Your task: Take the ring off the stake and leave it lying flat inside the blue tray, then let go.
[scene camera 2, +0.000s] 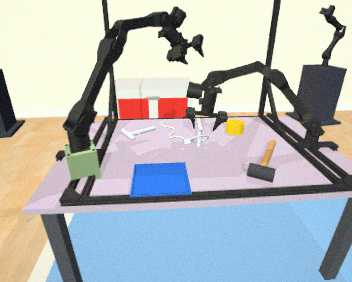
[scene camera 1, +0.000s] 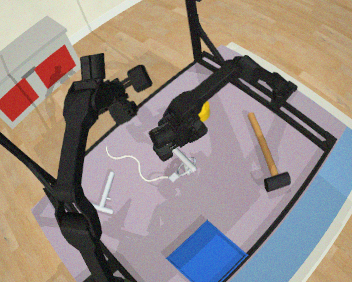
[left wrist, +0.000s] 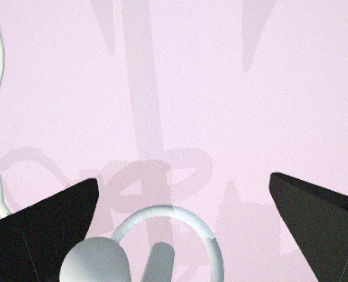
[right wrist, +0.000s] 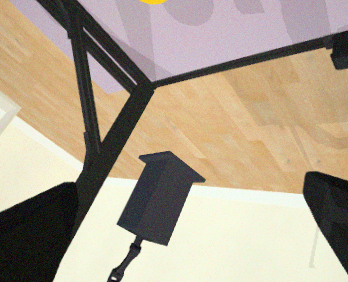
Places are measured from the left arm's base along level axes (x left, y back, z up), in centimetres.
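Pixels of known places: left gripper, fingertip midpoint: (scene camera 2: 203,129) (scene camera 1: 179,148) (left wrist: 184,183); right gripper, fingertip midpoint: (scene camera 2: 195,60) (scene camera 1: 133,86) (right wrist: 191,188); left arm's base at its link origin: (scene camera 2: 310,144) (scene camera 1: 278,96); right arm's base at its link origin: (scene camera 2: 79,147).
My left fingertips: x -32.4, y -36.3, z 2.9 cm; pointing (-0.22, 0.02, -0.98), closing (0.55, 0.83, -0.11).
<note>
For each thing: its top centre in the pictures, then the offset to it from my left fingertips. "*": a spot on its surface instead.
- white stake at its top centre: (scene camera 1: 182,156) (scene camera 2: 200,122) dx +3.9, dy -5.2, dz +6.3 cm
- thin pale ring at a spot on its surface: (left wrist: 165,210) * dx +1.9, dy -3.2, dz -3.9 cm
- blue tray at its top centre: (scene camera 1: 207,257) (scene camera 2: 160,177) dx +21.6, dy -34.3, dz -2.6 cm
- white cord at a spot on its surface: (scene camera 1: 132,157) * dx -17.3, dy -6.4, dz -4.4 cm
- white T-shaped piece at its top centre: (scene camera 1: 103,189) (scene camera 2: 140,128) dx -22.5, dy -22.7, dz -2.8 cm
- yellow cylinder at its top centre: (scene camera 1: 197,105) (scene camera 2: 235,122) dx +0.9, dy +19.6, dz +0.2 cm
- mallet at its top centre: (scene camera 1: 266,145) (scene camera 2: 268,150) dx +30.4, dy +9.7, dz +0.2 cm
The white stake (scene camera 1: 185,161) (scene camera 2: 199,136) (left wrist: 95,262) stands upright on the table. The thin pale ring (scene camera 1: 195,163) (scene camera 2: 207,138) (left wrist: 165,210) is at the stake, low in scene camera 2; the left wrist view cuts both off at its bottom edge. My left gripper (scene camera 1: 182,142) (scene camera 2: 205,126) (left wrist: 184,183) is open and empty, pointing down near the stake's top, above the ring. My right gripper (scene camera 1: 132,95) (scene camera 2: 194,54) (right wrist: 191,188) is open and empty, high up at the back. The blue tray (scene camera 1: 210,255) (scene camera 2: 161,180) lies near the front edge, with no ring in it.
A white cord (scene camera 1: 132,157) (scene camera 2: 171,131) with a small block end lies beside the stake. A white T-shaped piece (scene camera 1: 107,190) (scene camera 2: 144,131) lies farther left. A yellow cylinder (scene camera 1: 205,112) (scene camera 2: 235,127) and a mallet (scene camera 1: 262,142) (scene camera 2: 269,155) are on the right. Black rails border the table.
</note>
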